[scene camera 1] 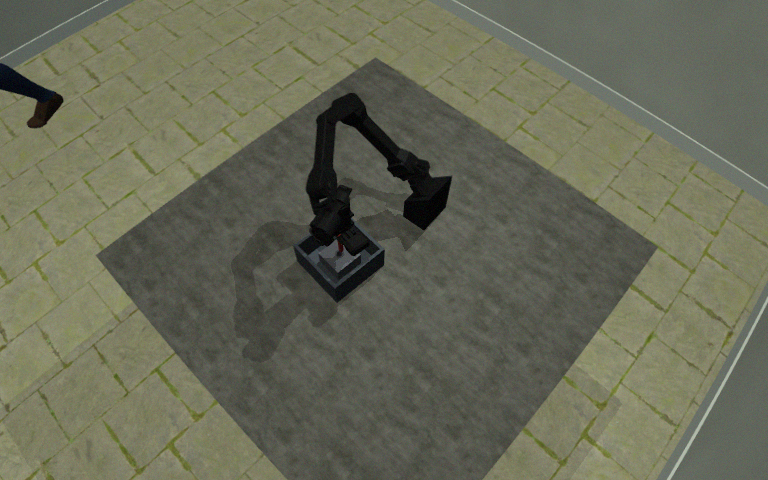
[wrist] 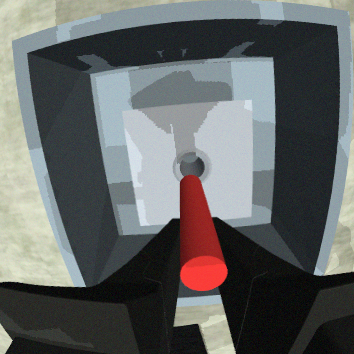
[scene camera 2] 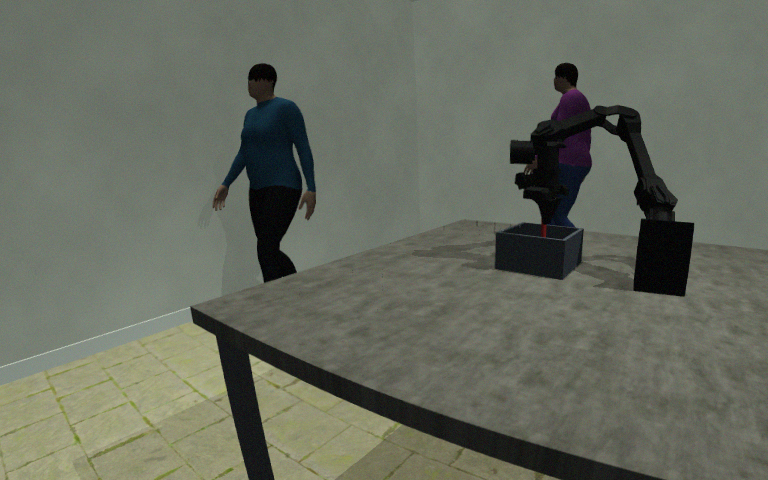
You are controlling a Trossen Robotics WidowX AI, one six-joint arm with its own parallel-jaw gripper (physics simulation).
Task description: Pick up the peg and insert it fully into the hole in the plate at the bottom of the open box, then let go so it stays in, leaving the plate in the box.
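Where they show: gripper, fingertip midpoint: (scene camera 1: 342, 241) (wrist: 194, 225) (scene camera 2: 546, 224); arm's base, link origin: (scene camera 1: 426, 190) (scene camera 2: 660, 235).
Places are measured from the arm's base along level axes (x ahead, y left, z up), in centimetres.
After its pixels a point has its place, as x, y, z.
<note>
My gripper (scene camera 2: 544, 221) {29.5, -9.3, -1.1} (wrist: 194, 225) {29.5, -9.3, -1.1} is shut on the red peg (scene camera 1: 340, 244) {30.6, -9.1, -0.8} (scene camera 2: 544, 230) {29.8, -8.8, -2.8} (wrist: 199, 227) {30.9, -9.7, 1.5} and holds it upright over the open box. The peg's lower end is below the box's rim in scene camera 2. In the wrist view that end overlaps the near edge of the hole (wrist: 192, 166); whether it touches the plate I cannot tell. The light grey square plate (scene camera 1: 346, 260) {31.2, -6.8, -7.0} (wrist: 227, 165) {30.1, -12.4, -7.0} lies on the bottom of the dark blue-grey box (scene camera 1: 360, 275) {32.5, -0.5, -7.3} (scene camera 2: 529, 255) {32.2, -0.5, -7.8} (wrist: 307, 75) {35.1, -19.3, -6.3}. In scene camera 2 the box wall hides the plate.
The box walls stand around the peg and fingertips. The arm's black base (scene camera 1: 428, 206) {4.8, 3.9, 0.3} (scene camera 2: 662, 257) {-0.4, 4.3, -4.3} stands on the grey table (scene camera 1: 430, 350) {37.2, 28.2, -12.7} (scene camera 2: 453, 339) {36.3, 41.6, -12.8} near the box. A person in a blue top (scene camera 2: 274, 144) and one in a purple top (scene camera 2: 577, 144) stand beyond the table.
</note>
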